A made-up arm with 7 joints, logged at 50 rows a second.
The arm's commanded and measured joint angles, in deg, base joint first. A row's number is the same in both.
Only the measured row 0 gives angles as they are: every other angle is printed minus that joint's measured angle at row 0.
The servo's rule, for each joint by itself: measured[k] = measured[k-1] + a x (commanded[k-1-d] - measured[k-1]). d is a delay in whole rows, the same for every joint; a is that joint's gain. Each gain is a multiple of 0.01, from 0.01 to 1. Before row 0 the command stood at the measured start. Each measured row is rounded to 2 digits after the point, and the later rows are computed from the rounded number. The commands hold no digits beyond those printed.
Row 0, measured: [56.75 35.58 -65.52 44.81 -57.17 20.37 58.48]
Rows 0 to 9, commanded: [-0.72 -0.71 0.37 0.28 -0.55 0.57 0.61]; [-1.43 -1.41 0.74 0.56 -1.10 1.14 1.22]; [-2.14 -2.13 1.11 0.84 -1.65 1.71 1.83]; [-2.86 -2.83 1.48 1.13 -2.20 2.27 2.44]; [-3.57 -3.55 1.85 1.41 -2.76 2.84 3.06]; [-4.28 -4.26 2.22 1.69 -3.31 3.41 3.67]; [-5.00 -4.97 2.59 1.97 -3.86 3.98 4.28]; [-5.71 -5.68 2.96 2.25 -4.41 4.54 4.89]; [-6.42 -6.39 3.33 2.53 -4.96 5.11 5.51]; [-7.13 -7.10 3.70 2.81 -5.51 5.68 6.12]
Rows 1 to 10, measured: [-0.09 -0.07 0.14 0.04 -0.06 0.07 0.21]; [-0.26 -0.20 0.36 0.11 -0.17 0.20 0.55]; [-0.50 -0.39 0.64 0.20 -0.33 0.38 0.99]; [-0.81 -0.63 0.95 0.32 -0.54 0.61 1.48]; [-1.17 -0.92 1.28 0.46 -0.78 0.88 2.02]; [-1.57 -1.25 1.63 0.62 -1.06 1.18 2.58]; [-2.02 -1.62 1.99 0.80 -1.37 1.52 3.16]; [-2.50 -2.03 2.35 0.99 -1.70 1.88 3.75]; [-3.01 -2.47 2.71 1.19 -2.06 2.27 4.35]; [-3.55 -2.93 3.08 1.40 -2.44 2.68 4.95]
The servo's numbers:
d 0
a 0.13 0.10 0.37 0.13 0.11 0.12 0.34

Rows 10 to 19, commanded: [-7.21 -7.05 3.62 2.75 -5.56 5.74 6.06]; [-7.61 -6.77 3.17 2.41 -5.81 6.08 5.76]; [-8.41 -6.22 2.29 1.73 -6.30 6.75 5.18]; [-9.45 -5.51 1.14 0.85 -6.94 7.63 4.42]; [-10.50 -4.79 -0.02 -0.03 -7.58 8.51 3.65]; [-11.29 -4.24 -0.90 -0.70 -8.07 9.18 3.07]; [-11.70 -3.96 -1.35 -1.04 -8.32 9.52 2.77]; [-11.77 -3.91 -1.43 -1.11 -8.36 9.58 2.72]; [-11.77 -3.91 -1.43 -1.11 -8.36 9.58 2.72]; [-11.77 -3.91 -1.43 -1.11 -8.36 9.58 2.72]
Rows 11 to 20, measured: [-4.03 -3.34 3.28 1.58 -2.78 3.05 5.33]; [-4.50 -3.68 3.24 1.69 -3.11 3.41 5.48]; [-5.01 -3.93 2.89 1.70 -3.46 3.81 5.38]; [-5.59 -4.09 2.24 1.59 -3.84 4.27 5.05]; [-6.23 -4.16 1.40 1.38 -4.25 4.78 4.57]; [-6.89 -4.17 0.55 1.11 -4.67 5.31 4.06]; [-7.52 -4.15 -0.15 0.83 -5.07 5.82 3.62]; [-8.07 -4.13 -0.62 0.58 -5.43 6.27 3.31]; [-8.55 -4.11 -0.92 0.36 -5.75 6.67 3.11]; [-8.97 -4.09 -1.11 0.17 -6.04 7.02 2.98]
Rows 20 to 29, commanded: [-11.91 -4.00 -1.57 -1.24 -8.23 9.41 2.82]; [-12.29 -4.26 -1.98 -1.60 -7.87 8.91 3.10]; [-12.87 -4.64 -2.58 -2.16 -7.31 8.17 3.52]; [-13.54 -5.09 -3.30 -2.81 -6.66 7.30 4.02]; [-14.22 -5.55 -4.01 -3.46 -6.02 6.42 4.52]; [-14.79 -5.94 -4.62 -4.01 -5.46 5.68 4.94]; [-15.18 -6.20 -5.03 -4.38 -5.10 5.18 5.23]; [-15.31 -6.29 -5.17 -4.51 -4.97 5.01 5.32]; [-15.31 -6.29 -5.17 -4.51 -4.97 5.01 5.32]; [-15.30 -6.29 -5.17 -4.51 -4.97 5.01 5.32]
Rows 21 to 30, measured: [-9.35 -4.08 -1.28 -0.01 -6.28 7.31 2.93]; [-9.73 -4.10 -1.54 -0.22 -6.45 7.50 2.99]; [-10.14 -4.15 -1.92 -0.47 -6.54 7.58 3.17]; [-10.58 -4.24 -2.43 -0.77 -6.55 7.55 3.46]; [-11.05 -4.37 -3.01 -1.12 -6.49 7.41 3.82]; [-11.54 -4.53 -3.61 -1.50 -6.38 7.20 4.20]; [-12.01 -4.70 -4.14 -1.87 -6.24 6.96 4.55]; [-12.44 -4.86 -4.52 -2.21 -6.10 6.73 4.81]; [-12.81 -5.00 -4.76 -2.51 -5.98 6.52 4.98]; [-13.13 -5.13 -4.91 -2.77 -5.87 6.34 5.10]
